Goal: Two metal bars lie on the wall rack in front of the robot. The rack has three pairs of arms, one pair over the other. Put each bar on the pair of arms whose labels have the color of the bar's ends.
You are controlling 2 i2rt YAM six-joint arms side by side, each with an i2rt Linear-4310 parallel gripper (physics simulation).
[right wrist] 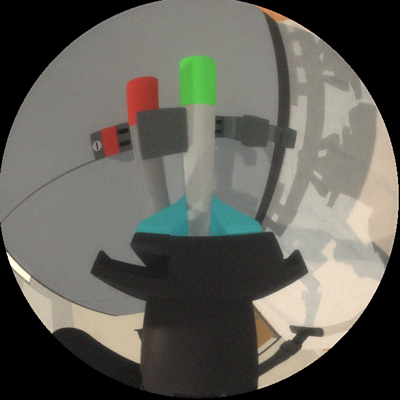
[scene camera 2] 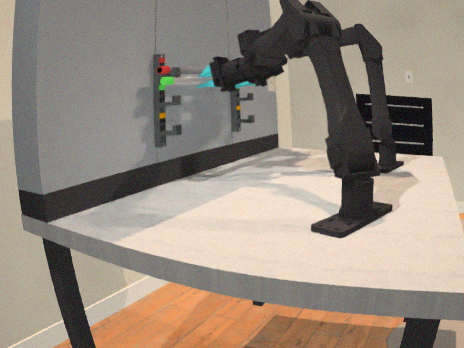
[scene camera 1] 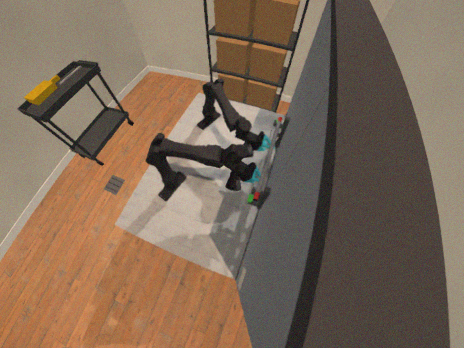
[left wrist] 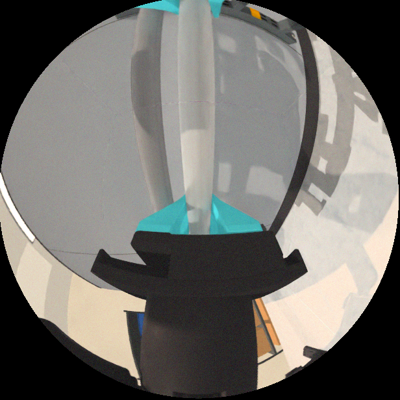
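Where they show: left gripper, fingertip midpoint: [scene camera 1: 273, 148]; right gripper, fingertip midpoint: [scene camera 1: 262, 181]; left arm's base, link origin: [scene camera 2: 356, 219] [scene camera 1: 209, 120]; right arm's base, link origin: [scene camera 2: 387, 167] [scene camera 1: 172, 186].
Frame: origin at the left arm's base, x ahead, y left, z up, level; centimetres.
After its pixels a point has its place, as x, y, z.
The wall rack [scene camera 2: 159, 140] @[53.5, 7.4, 11.9] has three pairs of arms, labelled red at the top, green in the middle and orange at the bottom. The red-ended bar [scene camera 2: 164, 70] @[49.1, 8.0, 29.9] [left wrist: 147, 90] [right wrist: 143, 97] lies on the top arms. My left gripper [scene camera 1: 263, 143] [scene camera 2: 206, 79] @[57.7, -7.8, 26.4] [left wrist: 198, 196] and right gripper [scene camera 1: 254, 174] [scene camera 2: 244, 84] [right wrist: 199, 220] are both shut on the green-ended bar [scene camera 1: 251, 198] @[65.5, -36.6, 28.1] [scene camera 2: 167, 80] @[47.7, 8.0, 27.1] [left wrist: 196, 90] [right wrist: 198, 80]. It is roughly level, in front of the rack, a little below the red-ended bar and above the middle arm [scene camera 2: 173, 100] @[48.8, 5.6, 21.9] [right wrist: 252, 131]. Its far end is hidden in scene camera 2.
The grey wall panel [scene camera 1: 295, 200] @[76.2, -47.1, 73.2] [scene camera 2: 95, 110] @[47.5, 28.0, 21.5] stands close behind the rack. The table [scene camera 1: 165, 235] @[40.2, -76.6, 0.0] [scene camera 2: 240, 240] @[8.8, 20.1, 0.0] lies below the bars. A black cart [scene camera 1: 102, 132] with a yellow object and shelves with boxes [scene camera 1: 250, 20] stand away from the arms.
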